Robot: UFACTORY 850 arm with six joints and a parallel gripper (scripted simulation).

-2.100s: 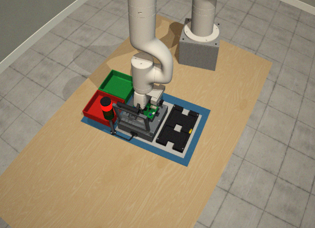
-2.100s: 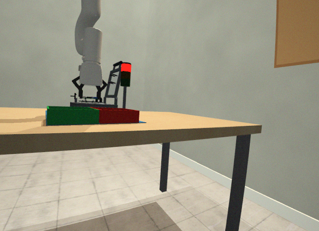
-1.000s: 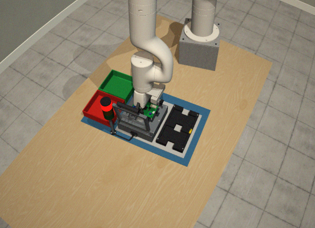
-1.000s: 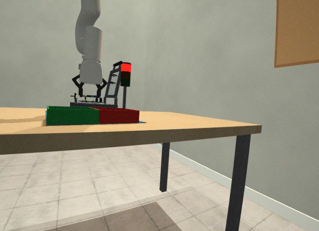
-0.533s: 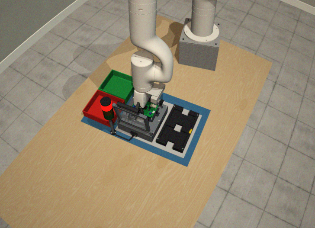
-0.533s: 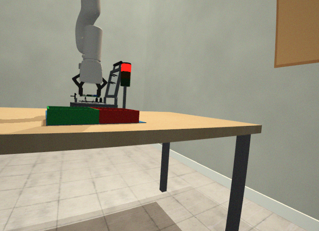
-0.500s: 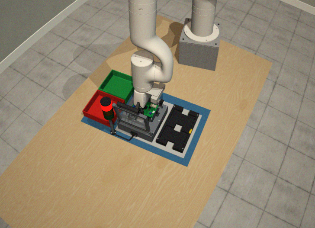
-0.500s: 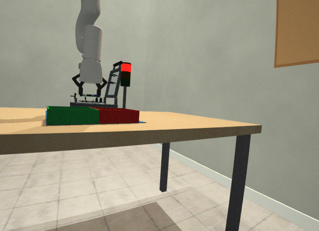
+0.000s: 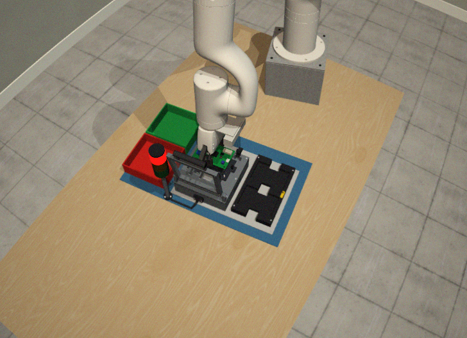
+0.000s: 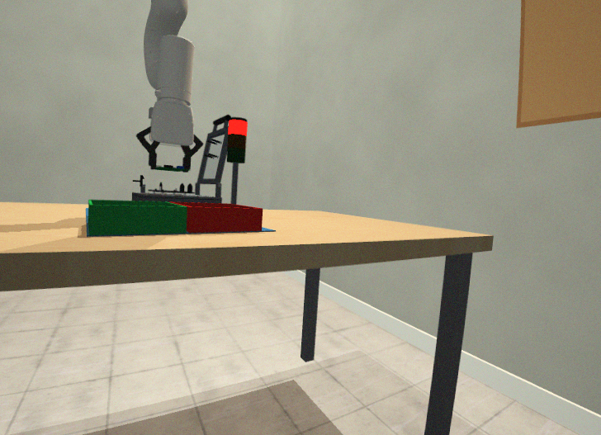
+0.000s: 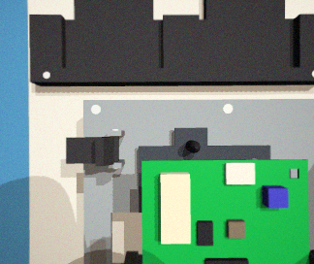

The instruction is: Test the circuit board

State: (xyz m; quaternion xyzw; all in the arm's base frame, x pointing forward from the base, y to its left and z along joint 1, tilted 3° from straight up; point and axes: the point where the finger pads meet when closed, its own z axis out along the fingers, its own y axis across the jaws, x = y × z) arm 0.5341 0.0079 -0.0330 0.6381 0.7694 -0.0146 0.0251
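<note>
My hand is 80 mm short of the red bin, 190 mm to the left of it and 120 mm above it. The rest, counted from my hand: green circuit board: 10 mm below; then clear lid: 110 mm ahead, 20 mm to the left, 50 mm above; then latch hook: 70 mm behind, 50 mm to the left, 40 mm below.
</note>
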